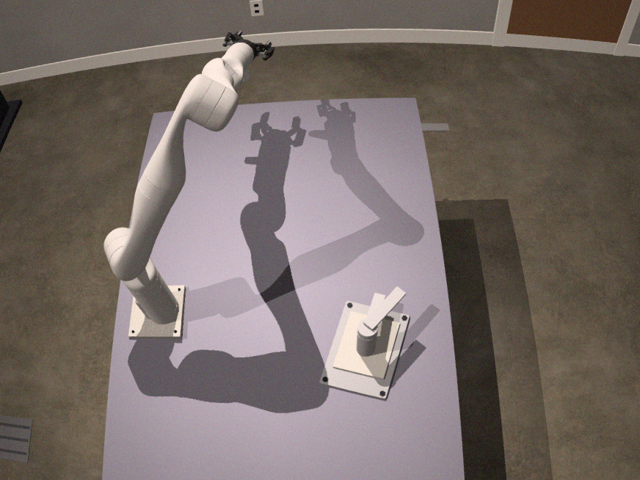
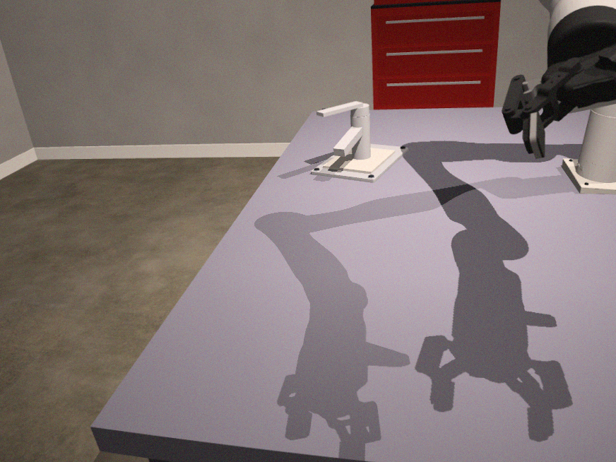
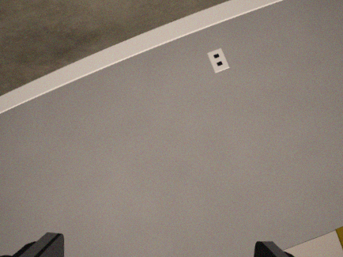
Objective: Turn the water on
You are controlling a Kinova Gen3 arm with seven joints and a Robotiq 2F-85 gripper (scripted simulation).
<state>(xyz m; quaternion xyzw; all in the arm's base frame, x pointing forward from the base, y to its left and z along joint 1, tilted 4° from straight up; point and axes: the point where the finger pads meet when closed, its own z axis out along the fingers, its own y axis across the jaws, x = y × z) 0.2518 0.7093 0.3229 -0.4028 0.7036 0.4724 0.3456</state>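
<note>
The flat lever is 350 mm ahead of my hand, 770 mm to the right of it and 180 mm below it. Round my hand: tap: 330 mm ahead, 800 mm to the right, 230 mm below.
</note>
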